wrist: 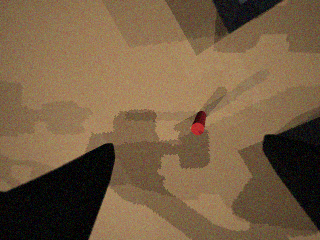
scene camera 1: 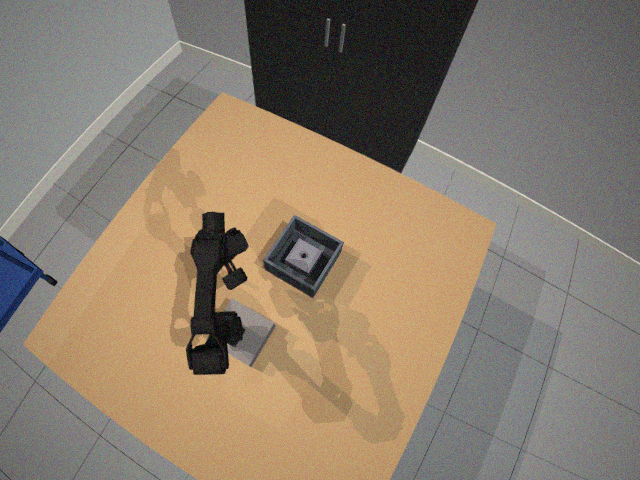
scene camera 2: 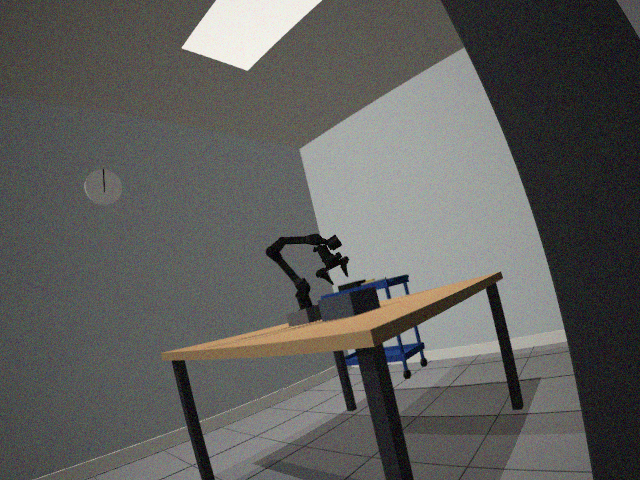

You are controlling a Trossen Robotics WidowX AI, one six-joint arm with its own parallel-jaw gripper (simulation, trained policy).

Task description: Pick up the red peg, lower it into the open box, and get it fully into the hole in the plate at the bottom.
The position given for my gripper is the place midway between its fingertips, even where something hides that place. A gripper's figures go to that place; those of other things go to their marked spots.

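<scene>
My gripper [scene camera 1: 227, 257] is 114 cm from the lens; a light grey plate [scene camera 1: 303, 257] is 129 cm from the lens.
</scene>
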